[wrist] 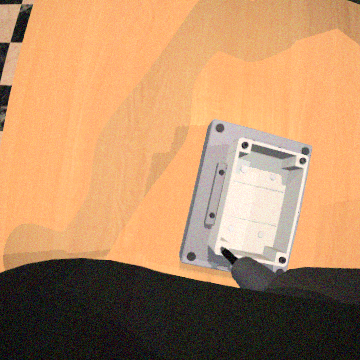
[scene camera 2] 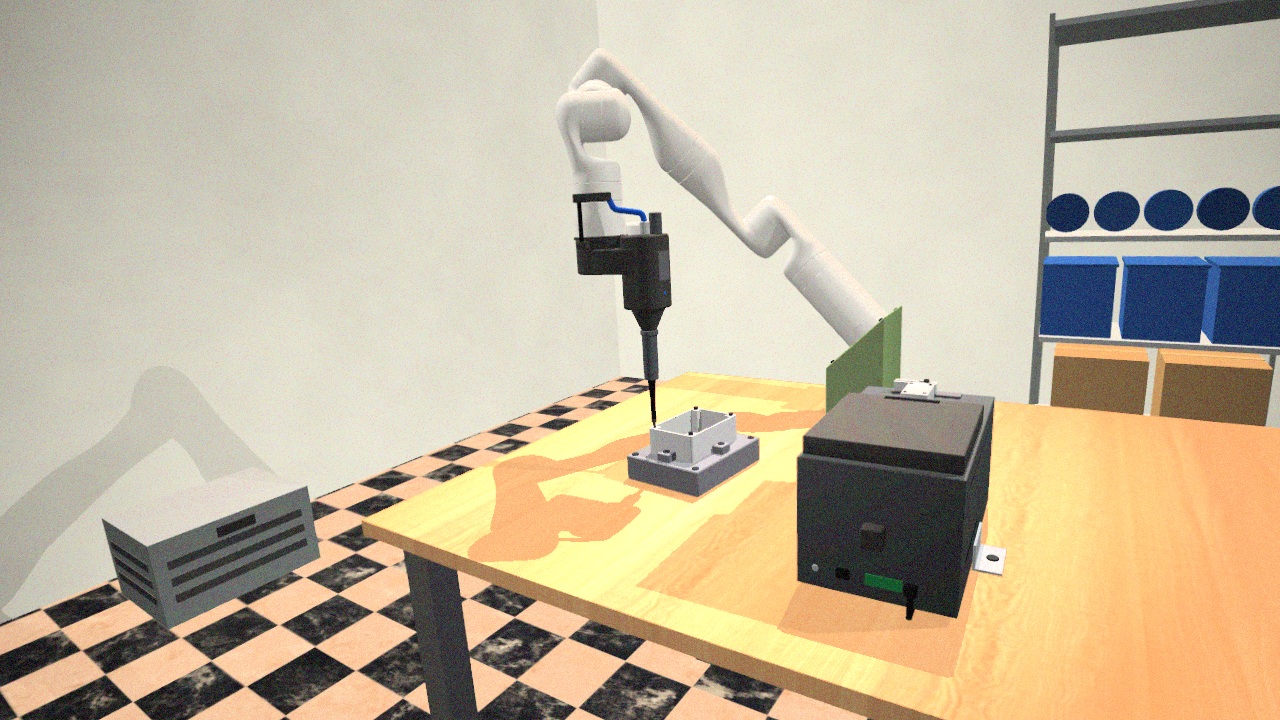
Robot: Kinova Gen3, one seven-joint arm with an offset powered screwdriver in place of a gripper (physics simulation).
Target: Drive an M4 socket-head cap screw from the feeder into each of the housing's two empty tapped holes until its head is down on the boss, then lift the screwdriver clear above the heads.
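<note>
The powered screwdriver point(scene camera 2: 654, 422) point(wrist: 223, 249) hangs upright, its thin black bit at the near-left corner boss of the white housing in the wrist view. A screw under the bit is hidden or too small to tell, as is any gap above the boss. The open-topped housing point(scene camera 2: 677, 446) point(wrist: 255, 200) sits on a grey fixture block point(scene camera 2: 664, 477) point(wrist: 197, 200). Its other three corners show dark round spots point(wrist: 245, 145) point(wrist: 302, 160) point(wrist: 282, 260), which look like screw heads. The black screw feeder point(scene camera 2: 881, 501) stands on the table, with a small white piece point(scene camera 2: 915, 388) at its top back.
A green upright panel point(scene camera 2: 863, 362) stands behind the feeder, near the arm's base. A clamp bar point(wrist: 216, 194) lies beside the housing on the fixture. A shelf rack point(scene camera 2: 1044, 205) with blue bins stands at the back right. A grey vented box point(scene camera 2: 223, 555) is left of the wooden table point(scene camera 2: 1118, 555).
</note>
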